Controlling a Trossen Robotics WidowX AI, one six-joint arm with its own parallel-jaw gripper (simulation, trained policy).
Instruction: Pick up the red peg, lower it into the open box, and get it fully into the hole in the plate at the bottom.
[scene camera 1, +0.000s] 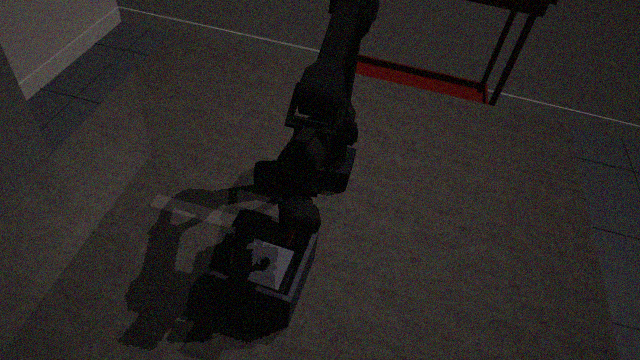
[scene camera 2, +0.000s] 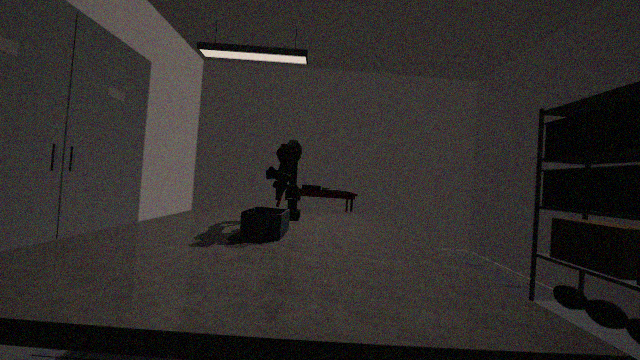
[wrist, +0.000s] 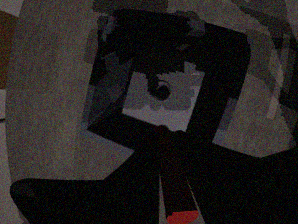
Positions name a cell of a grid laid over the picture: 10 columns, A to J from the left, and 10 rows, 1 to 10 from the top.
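Dark box (scene camera 1: D9), visible also in scene camera 2 (scene camera 2: E7) and in the wrist view (wrist: H3). Pale plate at (scene camera 1: E8) and, in the wrist view, at (wrist: F4); scene camera 2 does not show the plate, hidden by the dark box. My gripper is at (scene camera 1: E7) and at (wrist: F7).
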